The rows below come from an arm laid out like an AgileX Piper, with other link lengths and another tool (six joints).
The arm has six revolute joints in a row. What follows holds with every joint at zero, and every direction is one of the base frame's.
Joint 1 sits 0.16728 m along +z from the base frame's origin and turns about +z.
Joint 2 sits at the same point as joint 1 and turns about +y.
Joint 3 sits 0.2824 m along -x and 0.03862 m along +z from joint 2 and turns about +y.
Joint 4 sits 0.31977 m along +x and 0.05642 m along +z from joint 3 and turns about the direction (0.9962, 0, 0.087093).
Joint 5 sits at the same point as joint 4 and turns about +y.
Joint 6 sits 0.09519 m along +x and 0.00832 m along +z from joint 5 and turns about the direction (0.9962, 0, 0.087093).
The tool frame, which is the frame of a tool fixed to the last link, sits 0.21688 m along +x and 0.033 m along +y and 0.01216 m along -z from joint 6; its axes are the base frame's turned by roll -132.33, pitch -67.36 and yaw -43.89 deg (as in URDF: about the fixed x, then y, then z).
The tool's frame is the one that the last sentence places.
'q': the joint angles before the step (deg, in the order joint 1, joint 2, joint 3, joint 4, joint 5, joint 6). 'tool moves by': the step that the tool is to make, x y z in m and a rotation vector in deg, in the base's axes. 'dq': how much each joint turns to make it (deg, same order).
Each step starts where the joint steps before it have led.
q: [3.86 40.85 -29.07 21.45 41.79 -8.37]
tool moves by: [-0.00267 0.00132 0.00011 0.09 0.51 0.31]
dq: [0.01 0.00 -0.26 0.10 0.82 -0.02]
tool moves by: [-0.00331 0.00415 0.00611 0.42 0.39 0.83]
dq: [-0.01 0.00 -1.12 0.63 1.70 -0.38]
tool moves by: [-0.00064 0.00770 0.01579 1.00 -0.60 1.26]
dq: [0.01 0.00 -2.07 1.53 1.81 -0.95]
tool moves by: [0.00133 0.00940 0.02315 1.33 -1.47 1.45]
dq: [0.00 0.00 -2.75 1.98 1.71 -1.17]
